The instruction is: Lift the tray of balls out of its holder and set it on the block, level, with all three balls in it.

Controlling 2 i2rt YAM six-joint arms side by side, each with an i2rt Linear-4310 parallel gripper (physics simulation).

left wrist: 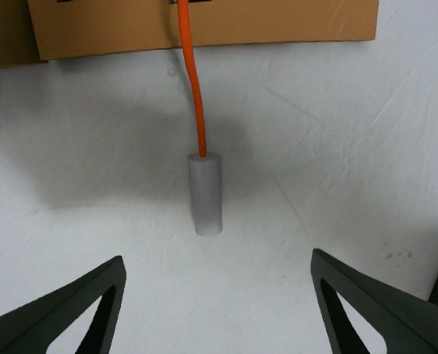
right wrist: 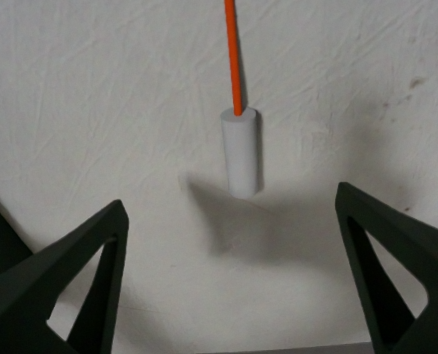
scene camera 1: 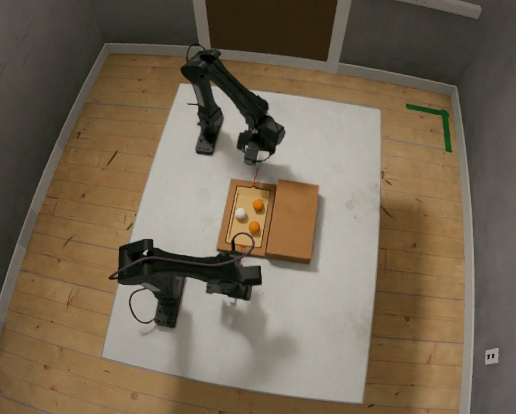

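Pixels of known places: left gripper, between the fingertips: (left wrist: 217, 263); right gripper, between the fingertips: (right wrist: 229, 201); left arm's base, origin of its link: (scene camera 1: 209, 131); right arm's base, origin of its link: (scene camera 1: 169, 297).
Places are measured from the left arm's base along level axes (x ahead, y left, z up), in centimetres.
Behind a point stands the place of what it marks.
Observation:
The tan tray (scene camera 1: 245, 196) @[x 19.8, y -25.5, z -0.7 cm] lies in the brown holder (scene camera 1: 227, 220) @[x 15.5, y -36.4, z 0.3 cm] (left wrist: 300, 22) @[x 17.0, y -20.3, z 0.3 cm], with a white ball (scene camera 1: 240, 213) @[x 19.8, y -34.1, z 3.1 cm] and two orange balls (scene camera 1: 258, 205) @[x 25.4, y -29.9, z 3.0 cm] (scene camera 1: 254, 227) @[x 25.6, y -38.4, z 3.0 cm] in it. The brown block (scene camera 1: 294, 220) @[x 38.7, y -34.0, z 4.7 cm] (left wrist: 10, 35) @[x 30.7, y -20.5, z 1.3 cm] is beside the holder. Orange cords (scene camera 1: 255, 177) @[x 22.3, y -18.9, z 2.7 cm] (left wrist: 196, 85) @[x 22.0, y -17.6, z 1.2 cm] (right wrist: 232, 55) run from the tray's two ends, each to a grey cylinder (left wrist: 206, 195) (right wrist: 241, 152) lying on the table. My left gripper (scene camera 1: 251, 159) @[x 21.3, y -9.5, z 4.0 cm] (left wrist: 217, 263) @[x 21.3, y -9.5, z 4.0 cm] is open above the table, near its cylinder. My right gripper (scene camera 1: 233, 301) @[x 22.2, y -62.3, z 3.8 cm] (right wrist: 229, 201) @[x 22.2, y -62.3, z 3.8 cm] is open above the table, its cylinder between the fingertips in the wrist view.
The white table (scene camera 1: 340, 300) @[x 59.0, y -58.0, z -1.3 cm] (left wrist: 280, 125) @[x 17.5, y -15.0, z -1.3 cm] (right wrist: 125, 75) @[x 17.5, y -58.1, z -1.3 cm] carries both arms at the left of the scene view. The right arm's forearm and a loop of its cable pass close to the holder's lower end. The block's top stands beside the tray, on its right in the scene view.

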